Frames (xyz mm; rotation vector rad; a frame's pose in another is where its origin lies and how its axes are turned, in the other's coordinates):
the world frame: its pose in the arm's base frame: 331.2 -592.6 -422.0 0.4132 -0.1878 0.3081
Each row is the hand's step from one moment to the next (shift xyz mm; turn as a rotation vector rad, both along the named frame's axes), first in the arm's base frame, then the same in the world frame.
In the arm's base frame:
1: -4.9 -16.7 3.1 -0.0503 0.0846 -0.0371
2: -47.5 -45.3 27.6 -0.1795 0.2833 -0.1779
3: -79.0 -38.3 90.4 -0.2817 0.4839 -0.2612
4: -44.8 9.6 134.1 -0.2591 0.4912 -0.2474
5: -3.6 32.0 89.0 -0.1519 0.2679 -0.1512
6: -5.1 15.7 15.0 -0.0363 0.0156 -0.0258
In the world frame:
1: -8.1 -11.8 10.4 -0.0345 0.0768 -0.0631
2: -49.4 -13.7 49.4 -0.1387 0.2411 -0.2584
3: -62.0 25.7 106.6 -0.2032 0.4192 -0.4059
4: -7.2 72.1 121.8 -0.1769 0.4231 -0.3992
5: 26.2 61.5 67.0 -0.1103 0.2283 -0.2311
6: 2.8 20.8 7.5 -0.0362 0.0162 -0.0255

